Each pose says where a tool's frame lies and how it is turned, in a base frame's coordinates. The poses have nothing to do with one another.
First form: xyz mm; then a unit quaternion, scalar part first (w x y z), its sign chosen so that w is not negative.
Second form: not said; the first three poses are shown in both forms.
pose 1, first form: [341.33 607.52 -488.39 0.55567 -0.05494 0.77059 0.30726]
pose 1, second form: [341.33 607.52 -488.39 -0.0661 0.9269 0.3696 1.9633]
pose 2, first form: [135.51 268.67 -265.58 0.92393 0.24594 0.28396 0.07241]
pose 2, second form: [135.51 268.67 -265.58 0.6429 0.7422 0.1893 0.7852]
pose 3, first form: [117.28 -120.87 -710.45 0.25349 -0.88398 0.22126 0.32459]
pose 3, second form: [117.28 -120.87 -710.45 -0.9138 0.2287 0.3356 2.6290]
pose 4, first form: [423.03 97.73 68.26 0.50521 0.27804 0.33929 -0.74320]
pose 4, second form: [423.03 97.73 68.26 0.3222 0.3932 -0.8612 2.0823]
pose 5, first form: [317.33 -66.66 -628.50 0.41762 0.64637 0.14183 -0.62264]
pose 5, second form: [317.33 -66.66 -628.50 0.7114 0.1561 -0.6853 2.2799]
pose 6, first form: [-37.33 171.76 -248.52 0.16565 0.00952 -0.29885 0.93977]
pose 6, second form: [-37.33 171.76 -248.52 0.0097 -0.3030 0.9529 2.8088]
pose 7, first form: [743.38 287.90 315.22 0.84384 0.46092 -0.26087 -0.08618]
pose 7, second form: [743.38 287.90 315.22 0.8590 -0.4862 -0.1606 1.1328]
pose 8, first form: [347.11 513.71 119.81 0.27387 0.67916 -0.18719 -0.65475]
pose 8, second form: [347.11 513.71 119.81 0.7062 -0.1946 -0.6808 2.5868]
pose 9, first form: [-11.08 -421.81 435.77 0.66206 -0.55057 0.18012 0.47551]
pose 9, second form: [-11.08 -421.81 435.77 -0.7346 0.2403 0.6345 1.6945]
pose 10, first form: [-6.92 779.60 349.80 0.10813 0.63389 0.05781 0.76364]
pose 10, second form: [-6.92 779.60 349.80 0.6376 0.0582 0.7681 2.9249]
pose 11, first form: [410.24 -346.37 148.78 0.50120 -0.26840 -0.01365 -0.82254]
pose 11, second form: [410.24 -346.37 148.78 -0.3102 -0.0158 -0.9506 2.0916]
